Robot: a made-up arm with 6 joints. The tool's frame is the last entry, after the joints. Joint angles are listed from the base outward. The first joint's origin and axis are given. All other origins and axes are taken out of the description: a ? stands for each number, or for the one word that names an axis. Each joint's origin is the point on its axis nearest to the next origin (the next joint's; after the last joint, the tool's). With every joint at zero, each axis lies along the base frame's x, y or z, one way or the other. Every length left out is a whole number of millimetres.
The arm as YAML. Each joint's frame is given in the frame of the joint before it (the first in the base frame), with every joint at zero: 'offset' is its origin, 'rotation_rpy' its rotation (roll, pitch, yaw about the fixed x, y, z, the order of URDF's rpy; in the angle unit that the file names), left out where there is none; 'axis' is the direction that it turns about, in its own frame. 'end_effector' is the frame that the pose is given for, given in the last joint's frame.
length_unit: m
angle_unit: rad
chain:
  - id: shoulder
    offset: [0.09, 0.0, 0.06]
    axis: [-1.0, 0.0, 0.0]
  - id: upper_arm
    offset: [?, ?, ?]
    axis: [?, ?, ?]
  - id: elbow
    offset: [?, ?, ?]
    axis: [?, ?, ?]
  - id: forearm
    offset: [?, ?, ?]
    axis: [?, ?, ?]
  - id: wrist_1
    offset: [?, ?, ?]
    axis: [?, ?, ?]
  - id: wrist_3
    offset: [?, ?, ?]
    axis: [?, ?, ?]
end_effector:
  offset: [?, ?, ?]
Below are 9 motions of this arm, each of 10 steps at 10 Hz.
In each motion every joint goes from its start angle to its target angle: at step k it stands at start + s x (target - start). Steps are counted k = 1, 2, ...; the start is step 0. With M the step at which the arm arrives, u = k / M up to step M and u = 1 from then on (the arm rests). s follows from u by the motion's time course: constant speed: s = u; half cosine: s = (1 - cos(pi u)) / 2; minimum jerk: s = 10 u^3 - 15 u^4 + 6 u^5.
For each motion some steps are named. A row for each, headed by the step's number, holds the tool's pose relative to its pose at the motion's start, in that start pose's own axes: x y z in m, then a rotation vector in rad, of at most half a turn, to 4 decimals.
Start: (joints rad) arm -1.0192 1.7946 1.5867 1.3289 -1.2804 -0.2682
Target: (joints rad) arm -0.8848 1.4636 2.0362 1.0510 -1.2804 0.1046
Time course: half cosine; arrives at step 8
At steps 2, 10:
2: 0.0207 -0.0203 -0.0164 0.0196 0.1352 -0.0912
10: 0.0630 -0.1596 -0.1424 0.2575 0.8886 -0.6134

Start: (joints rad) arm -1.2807 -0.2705 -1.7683 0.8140 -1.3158 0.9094
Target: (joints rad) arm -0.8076 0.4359 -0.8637 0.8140 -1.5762 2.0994
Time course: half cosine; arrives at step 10
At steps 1, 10:
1: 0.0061 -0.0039 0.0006 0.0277 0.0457 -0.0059
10: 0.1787 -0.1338 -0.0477 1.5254 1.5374 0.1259

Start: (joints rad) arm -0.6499 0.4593 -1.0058 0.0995 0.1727 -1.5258
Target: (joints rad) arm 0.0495 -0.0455 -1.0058 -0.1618 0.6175 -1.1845
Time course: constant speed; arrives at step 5
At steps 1, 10:
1: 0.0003 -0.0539 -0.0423 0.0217 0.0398 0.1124
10: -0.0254 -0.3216 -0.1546 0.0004 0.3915 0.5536

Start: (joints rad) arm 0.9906 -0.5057 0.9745 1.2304 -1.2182 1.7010
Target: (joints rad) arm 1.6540 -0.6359 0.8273 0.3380 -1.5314 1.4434
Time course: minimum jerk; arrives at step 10
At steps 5, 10:
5: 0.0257 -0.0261 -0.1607 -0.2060 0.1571 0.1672
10: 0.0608 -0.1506 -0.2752 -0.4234 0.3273 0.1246

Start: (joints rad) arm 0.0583 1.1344 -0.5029 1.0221 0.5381 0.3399
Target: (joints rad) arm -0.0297 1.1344 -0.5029 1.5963 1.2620 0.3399
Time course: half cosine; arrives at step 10
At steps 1, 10:
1: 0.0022 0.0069 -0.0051 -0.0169 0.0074 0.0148
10: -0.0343 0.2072 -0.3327 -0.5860 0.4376 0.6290

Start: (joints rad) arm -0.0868 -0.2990 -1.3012 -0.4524 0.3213 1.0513
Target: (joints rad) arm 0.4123 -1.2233 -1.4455 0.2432 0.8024 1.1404
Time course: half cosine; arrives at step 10
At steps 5, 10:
5: 0.2011 -0.4149 -0.3062 -0.3900 0.5519 -0.5777
10: 0.0037 -0.9055 -0.7218 -0.6036 1.3770 -0.9598

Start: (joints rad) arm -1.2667 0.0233 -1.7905 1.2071 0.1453 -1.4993
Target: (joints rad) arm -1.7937 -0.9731 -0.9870 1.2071 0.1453 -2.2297
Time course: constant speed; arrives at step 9
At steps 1, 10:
1: 0.0172 -0.0271 0.0120 -0.0754 -0.1313 0.1257
10: 0.3715 -0.0958 0.2982 -0.3600 -1.4695 1.2775

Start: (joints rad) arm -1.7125 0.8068 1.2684 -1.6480 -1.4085 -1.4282
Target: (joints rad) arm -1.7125 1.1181 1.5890 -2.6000 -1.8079 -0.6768
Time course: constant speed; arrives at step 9
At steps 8, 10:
8: 0.0124 -0.1196 0.0096 -0.1193 1.2300 0.0643
10: 0.0084 -0.1378 0.0070 -0.1627 1.3760 0.0964

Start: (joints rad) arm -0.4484 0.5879 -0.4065 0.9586 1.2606 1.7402
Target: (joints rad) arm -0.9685 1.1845 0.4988 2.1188 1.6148 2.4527
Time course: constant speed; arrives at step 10
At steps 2, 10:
2: 0.0686 -0.0593 -0.1043 0.0754 0.2593 0.0068
10: 0.4113 0.1654 -0.7343 -0.1036 1.5558 0.5402

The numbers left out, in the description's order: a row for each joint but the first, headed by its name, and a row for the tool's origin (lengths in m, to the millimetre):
upper_arm: xyz 0.0 0.1 -0.25, axis 0.0 0.0 -1.0
elbow: xyz -0.06 0.1 0.0, axis 0.0 -1.0 0.0
forearm: xyz 0.35 0.0 0.08, axis -1.0 0.0 0.0
wrist_1: xyz 0.0 0.29 -0.17, axis 0.0 0.0 1.0
wrist_3: xyz 0.25 -0.1 0.0, axis 0.0 1.0 0.0
tool: xyz 0.1 0.0 0.08

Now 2 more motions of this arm.
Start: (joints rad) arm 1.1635 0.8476 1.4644 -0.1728 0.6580 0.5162
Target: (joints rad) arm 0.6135 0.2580 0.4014 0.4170 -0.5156 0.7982
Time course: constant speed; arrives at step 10
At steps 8, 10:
8: -0.1695 -0.0059 -0.6180 0.8440 1.2550 -0.4690
10: -0.2729 0.0956 -0.6292 0.8876 1.5458 -0.4746

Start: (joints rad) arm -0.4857 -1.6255 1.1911 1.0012 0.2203 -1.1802
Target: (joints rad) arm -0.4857 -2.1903 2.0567 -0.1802 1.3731 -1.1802
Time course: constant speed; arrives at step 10
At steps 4, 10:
4: 0.2822 -0.1342 0.1730 0.4023 -0.5584 -0.3713
10: 0.2637 -0.5366 0.7337 0.5710 -1.7976 -0.3764

